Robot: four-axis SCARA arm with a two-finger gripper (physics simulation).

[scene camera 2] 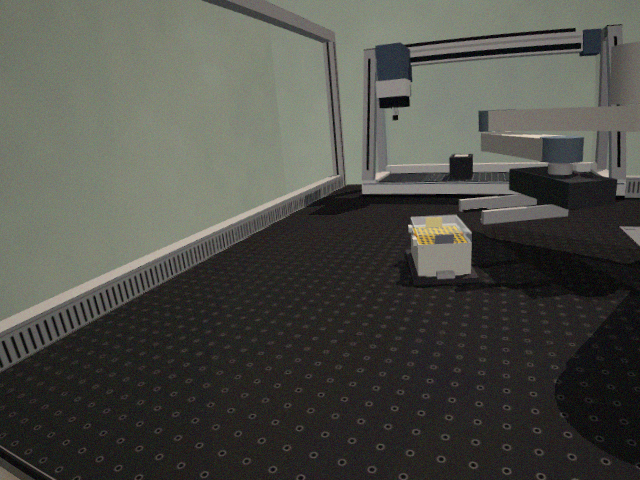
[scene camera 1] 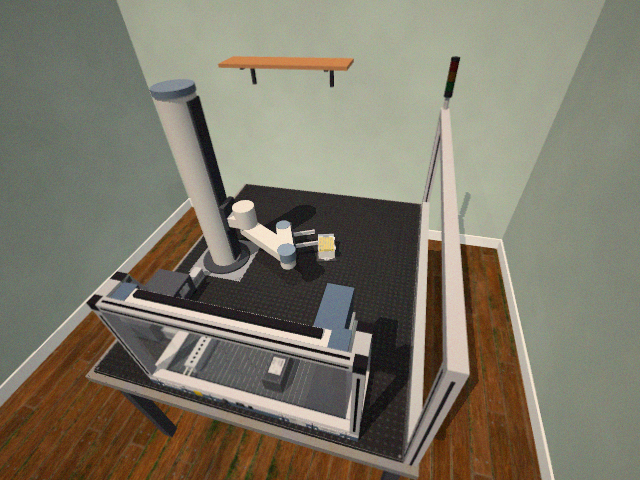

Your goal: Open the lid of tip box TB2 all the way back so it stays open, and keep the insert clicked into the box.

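Places are measured from the arm's base along level axes (x ahead, y left, z up), in millimetres.
Where they show: gripper, between the fingertips: (scene camera 2: 470, 211) (scene camera 1: 316, 236); arm's base, origin of its link: (scene camera 1: 227, 258).
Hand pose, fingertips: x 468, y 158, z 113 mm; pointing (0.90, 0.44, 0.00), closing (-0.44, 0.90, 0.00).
Note:
Each offset is from my fingertips to the top centre of the thing. "pt": to the spot under its first point.
Tip box TB2 {dy +2, dx +52, dz -23 mm} (scene camera 2: 442, 259), white, stands on a dark base. The yellow insert {dy +2, dx +52, dz -26 mm} (scene camera 1: 326, 242) (scene camera 2: 427, 235) sits level inside the box, within its walls; whether it is clicked in cannot be told. The pale, see-through lid {pt dy -17, dx +34, dz -23 mm} (scene camera 2: 450, 221) stands open at the far side of the box in the scene camera 2 view, with a yellow patch on it; its exact angle is unclear. My gripper (scene camera 1: 315, 237) (scene camera 2: 470, 210) is shut and empty, its two long fingers still a gap apart. Its fingertips are just left of the box in scene camera 1, and above right of it in scene camera 2.
A gantry frame (scene camera 1: 235, 326) (scene camera 2: 496, 50) with a blue head {pt dy -695, dx +268, dz +388 mm} (scene camera 1: 334, 304) (scene camera 2: 392, 63) stands at one end of the table. A dark block (scene camera 1: 275, 379) (scene camera 2: 461, 167) stands in it. A fence frame (scene camera 1: 453, 248) (scene camera 2: 334, 108) runs along one side. The arm's column (scene camera 1: 193, 175) stands opposite.

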